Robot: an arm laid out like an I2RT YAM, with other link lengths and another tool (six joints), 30 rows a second.
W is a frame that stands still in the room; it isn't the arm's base.
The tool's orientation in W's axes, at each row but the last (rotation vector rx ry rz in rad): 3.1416, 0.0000, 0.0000; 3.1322, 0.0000, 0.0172; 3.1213, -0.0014, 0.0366; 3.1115, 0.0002, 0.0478
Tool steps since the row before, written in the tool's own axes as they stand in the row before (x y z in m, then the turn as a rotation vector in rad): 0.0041, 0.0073, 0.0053, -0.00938, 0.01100, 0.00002; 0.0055, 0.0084, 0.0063, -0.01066, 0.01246, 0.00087; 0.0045, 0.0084, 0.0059, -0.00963, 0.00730, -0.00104; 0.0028, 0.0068, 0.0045, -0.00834, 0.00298, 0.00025
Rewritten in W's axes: 0.0041, -0.0073, -0.0053, -0.00938, -0.01100, -0.00002; 0.0056, -0.0085, -0.0062, -0.01065, -0.01247, -0.00087; 0.0046, -0.0085, -0.0056, -0.00966, -0.00727, 0.00096; 0.0029, -0.0069, -0.0042, -0.00833, -0.00299, -0.00042
